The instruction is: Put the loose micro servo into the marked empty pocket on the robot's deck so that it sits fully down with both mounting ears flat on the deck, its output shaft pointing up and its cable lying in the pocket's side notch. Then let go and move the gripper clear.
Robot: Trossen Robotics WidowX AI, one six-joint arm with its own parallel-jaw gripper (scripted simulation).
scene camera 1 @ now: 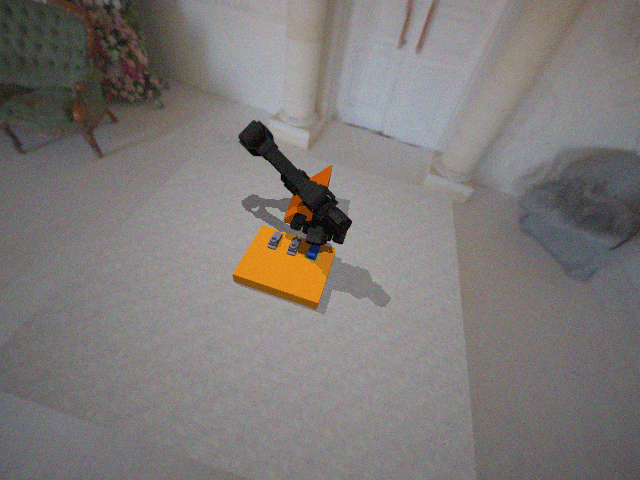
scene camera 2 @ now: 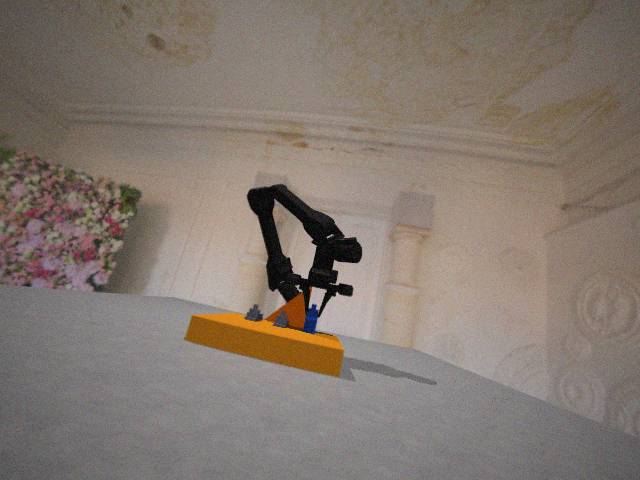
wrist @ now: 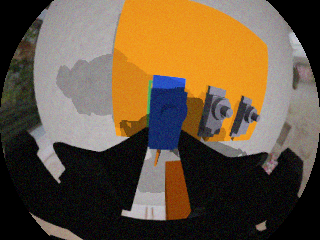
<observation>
I see my gripper, a blue micro servo and an orange deck.
My gripper shows as well in scene camera 1 and in the wrist view.
</observation>
